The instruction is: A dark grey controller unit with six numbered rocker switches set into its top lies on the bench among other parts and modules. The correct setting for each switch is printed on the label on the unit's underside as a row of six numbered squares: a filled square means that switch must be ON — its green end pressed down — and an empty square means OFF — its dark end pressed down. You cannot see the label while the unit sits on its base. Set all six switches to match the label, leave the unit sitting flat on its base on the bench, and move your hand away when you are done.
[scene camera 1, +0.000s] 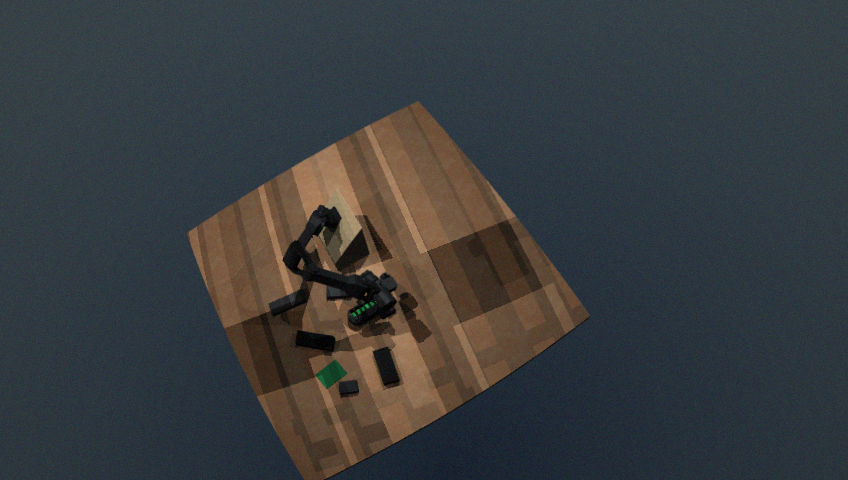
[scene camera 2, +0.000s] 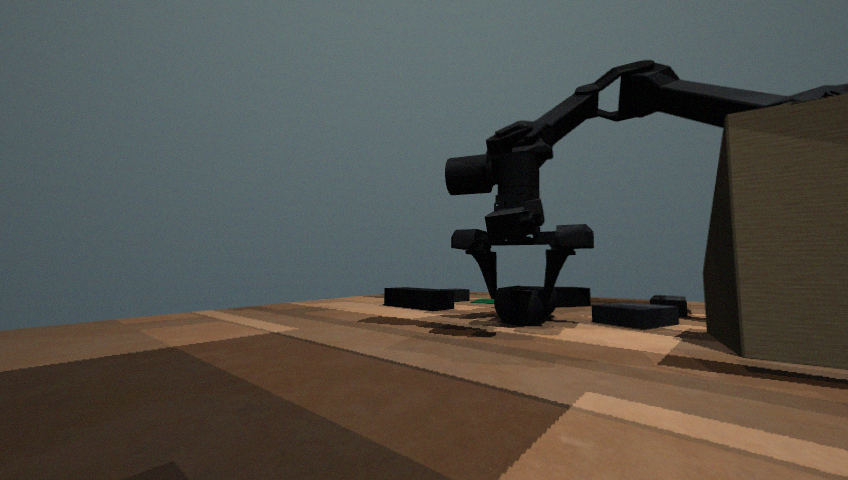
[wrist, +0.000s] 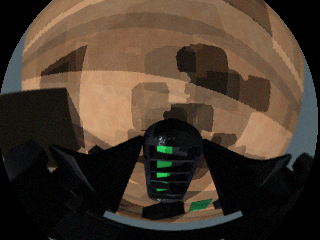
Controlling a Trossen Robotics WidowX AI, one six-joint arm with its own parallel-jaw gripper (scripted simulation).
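I can see my gripper [scene camera 2: 518, 300], and the wrist view shows me that same gripper as well [wrist: 172, 141].
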